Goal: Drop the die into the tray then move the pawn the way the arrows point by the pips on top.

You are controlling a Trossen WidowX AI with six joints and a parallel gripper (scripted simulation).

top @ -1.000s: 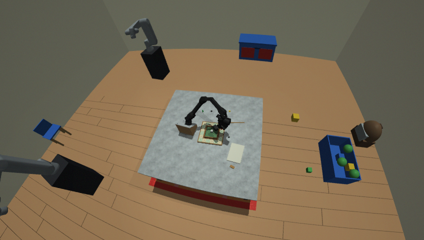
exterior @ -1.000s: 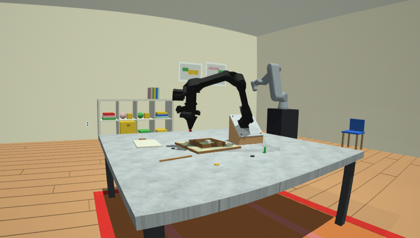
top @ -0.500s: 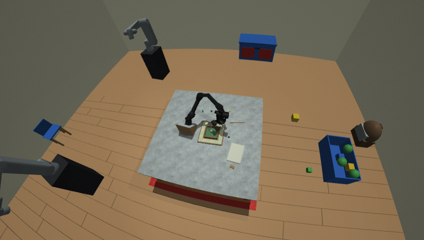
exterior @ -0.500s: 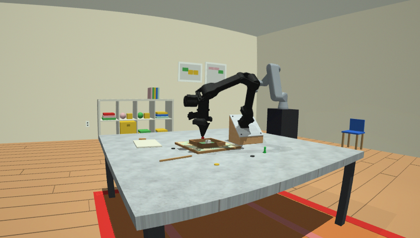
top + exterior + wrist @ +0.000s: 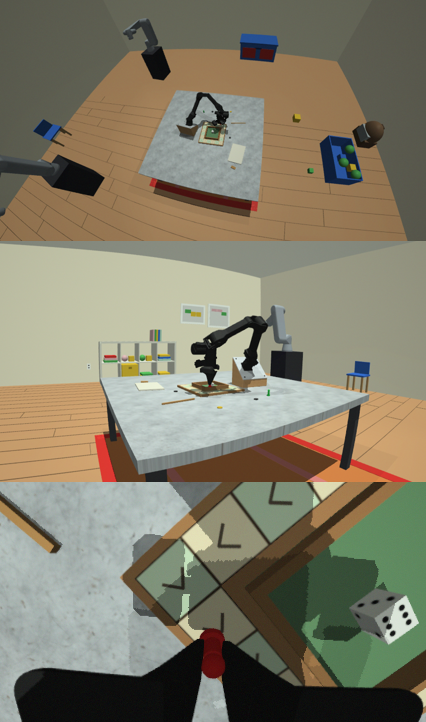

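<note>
My gripper tip is 5 cm past the white die, 11 cm to the left of it and 3 cm above it. Also, from my gripper tip: red pawn: right at my gripper tip; then green tray floor: 5 cm behind, 12 cm to the right, 5 cm below; then wooden stick: 19 cm ahead, 10 cm to the left, 5 cm below.
</note>
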